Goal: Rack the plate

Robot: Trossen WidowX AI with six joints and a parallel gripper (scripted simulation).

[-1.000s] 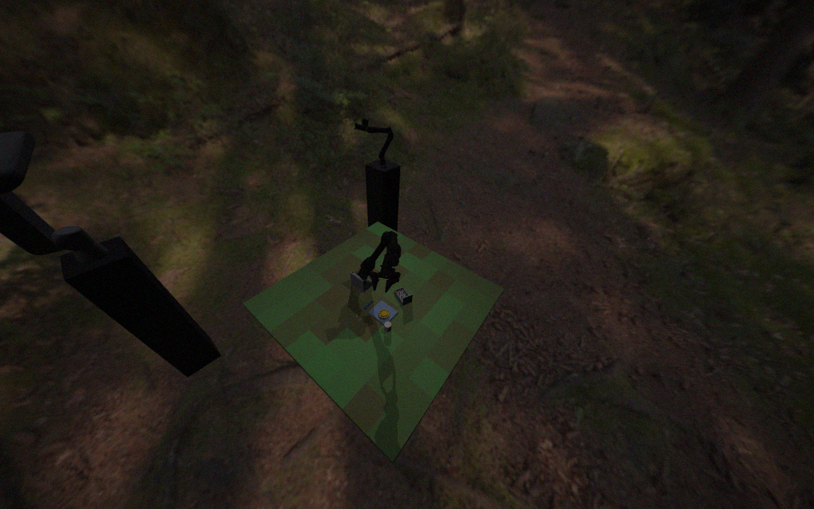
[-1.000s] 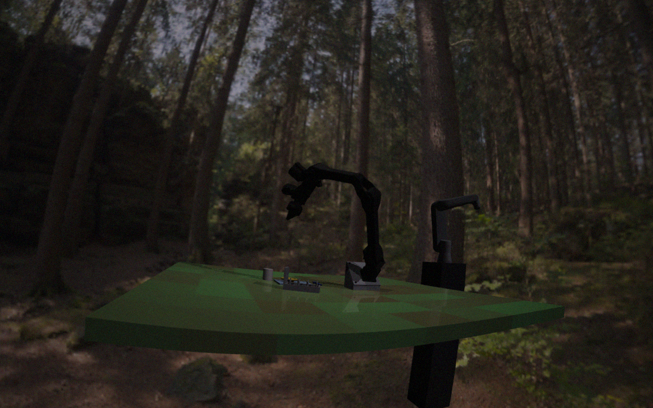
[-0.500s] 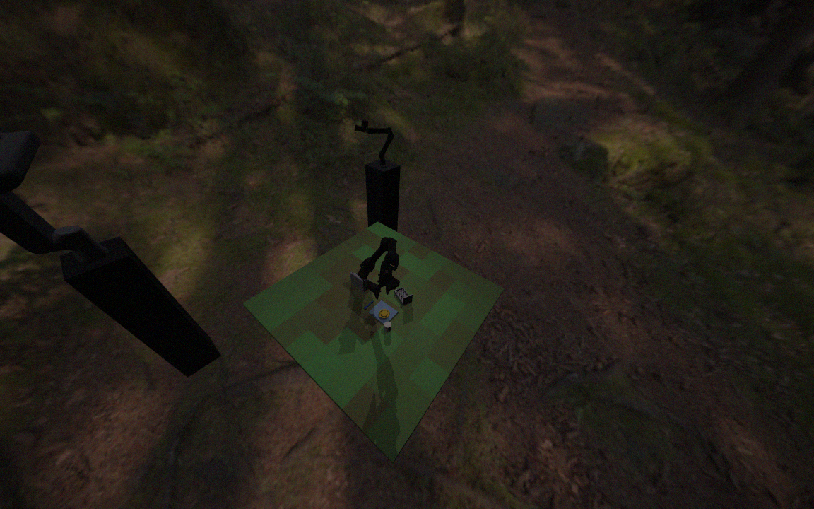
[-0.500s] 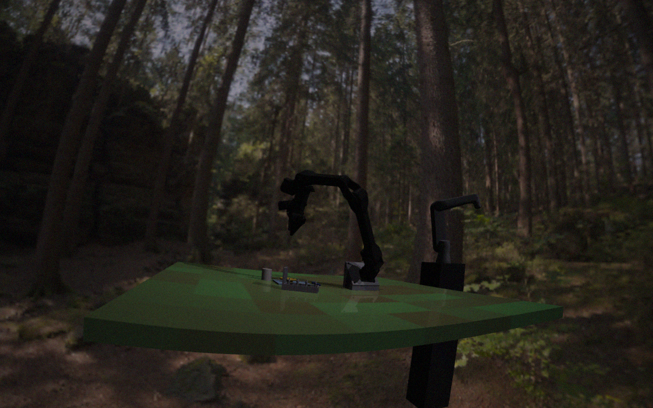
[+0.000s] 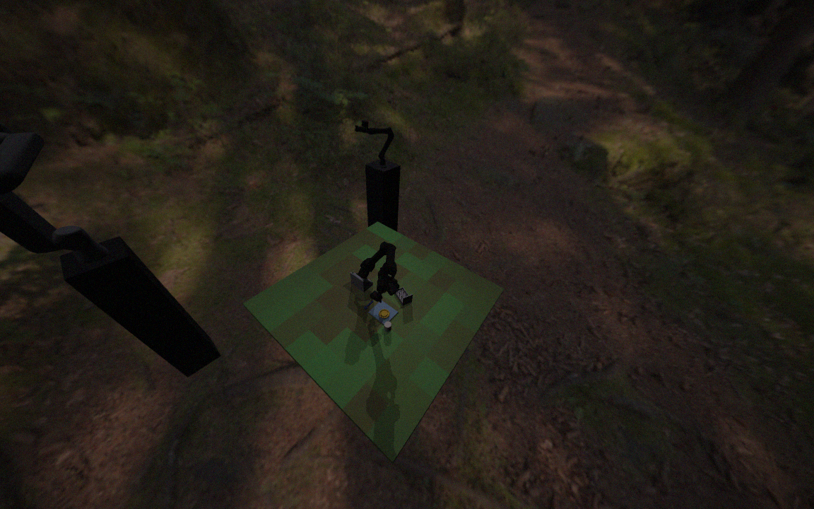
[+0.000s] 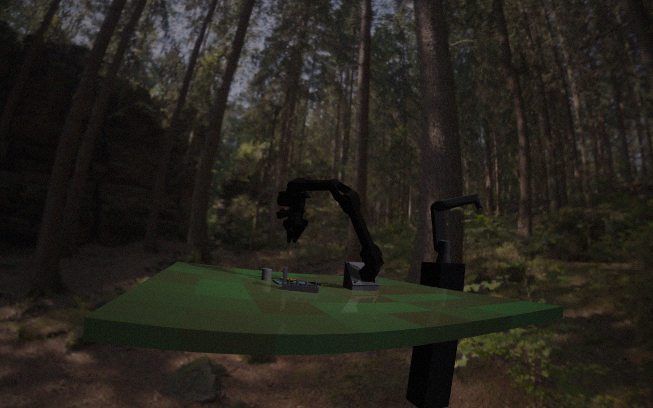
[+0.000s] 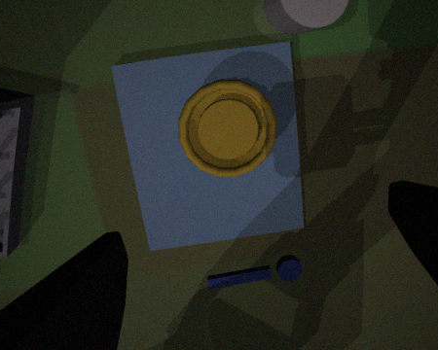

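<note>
The yellow plate is 160 mm below my gripper tip. From my gripper tip the other things lie so: blue mat 20 mm behind, 10 mm to the left, 170 mm below; then small cup 90 mm ahead, 60 mm to the right, 150 mm below; then dish rack 10 mm behind, 190 mm to the left, 150 mm below.
</note>
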